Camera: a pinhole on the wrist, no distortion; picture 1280 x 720 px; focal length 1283.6 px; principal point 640.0 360.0 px. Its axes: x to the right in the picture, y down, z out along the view. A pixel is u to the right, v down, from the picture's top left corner.
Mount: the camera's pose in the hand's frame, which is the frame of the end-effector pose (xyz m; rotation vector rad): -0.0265 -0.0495 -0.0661 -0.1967 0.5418 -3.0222
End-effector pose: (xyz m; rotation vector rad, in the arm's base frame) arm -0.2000 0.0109 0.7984 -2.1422 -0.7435 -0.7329
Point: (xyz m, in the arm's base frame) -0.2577 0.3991 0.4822
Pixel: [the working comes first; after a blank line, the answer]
In the camera's frame: 0.1901 -0.1317 0.5005

1127 22
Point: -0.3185 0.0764 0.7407
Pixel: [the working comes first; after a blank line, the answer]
In the camera's frame: 0.0913 -0.0041 0.1150

outside the picture
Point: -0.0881 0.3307 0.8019
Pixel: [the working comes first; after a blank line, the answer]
In the camera's frame: -0.1451 -0.0632 0.3642

128 137
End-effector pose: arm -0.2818 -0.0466 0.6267 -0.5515 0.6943 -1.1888
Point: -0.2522 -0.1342 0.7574
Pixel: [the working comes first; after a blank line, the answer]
In the camera's frame: -0.0662 -0.0102 0.1909

195 291
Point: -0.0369 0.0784 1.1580
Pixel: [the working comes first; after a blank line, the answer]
In the camera's frame: 0.2238 -0.0909 0.5927

1125 163
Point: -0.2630 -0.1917 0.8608
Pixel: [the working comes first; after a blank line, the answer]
In the camera's frame: -0.0833 0.0610 0.2845

264 635
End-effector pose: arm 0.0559 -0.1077 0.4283 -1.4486 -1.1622 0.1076
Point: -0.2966 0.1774 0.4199
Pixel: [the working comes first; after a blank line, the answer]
In the camera's frame: 0.0226 -0.0952 0.4985

698 115
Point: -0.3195 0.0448 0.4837
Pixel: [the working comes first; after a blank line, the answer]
In the camera's frame: 0.0861 0.0219 0.4319

896 425
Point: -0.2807 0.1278 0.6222
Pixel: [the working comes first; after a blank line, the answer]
In the camera's frame: -0.0577 0.0956 0.4704

483 621
